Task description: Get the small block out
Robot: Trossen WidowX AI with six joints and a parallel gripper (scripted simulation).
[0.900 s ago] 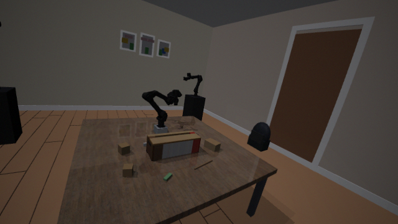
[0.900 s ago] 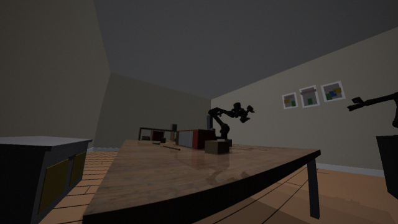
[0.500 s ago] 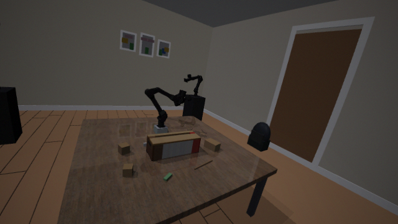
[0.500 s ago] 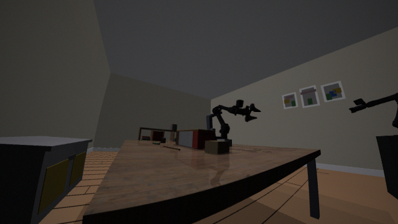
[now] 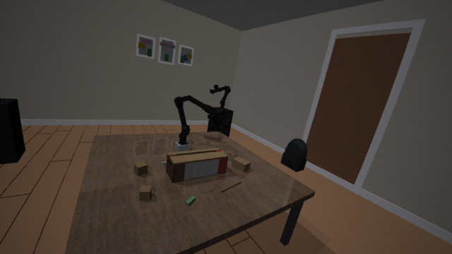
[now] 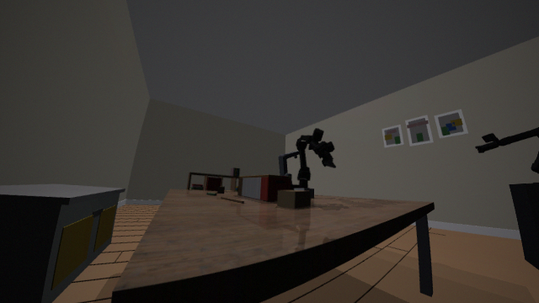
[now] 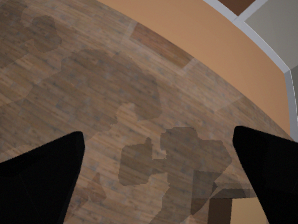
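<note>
The blue block is 180 mm ahead of my gripper tip, 360 mm to the right of it and 120 mm below it. The rest, counted from my gripper tip: box: 160 mm ahead, 370 mm to the right, 140 mm below; then green piece: 440 mm ahead, 550 mm to the right, 200 mm below; then thin stick: 440 mm ahead, 270 mm to the right, 200 mm below.
</note>
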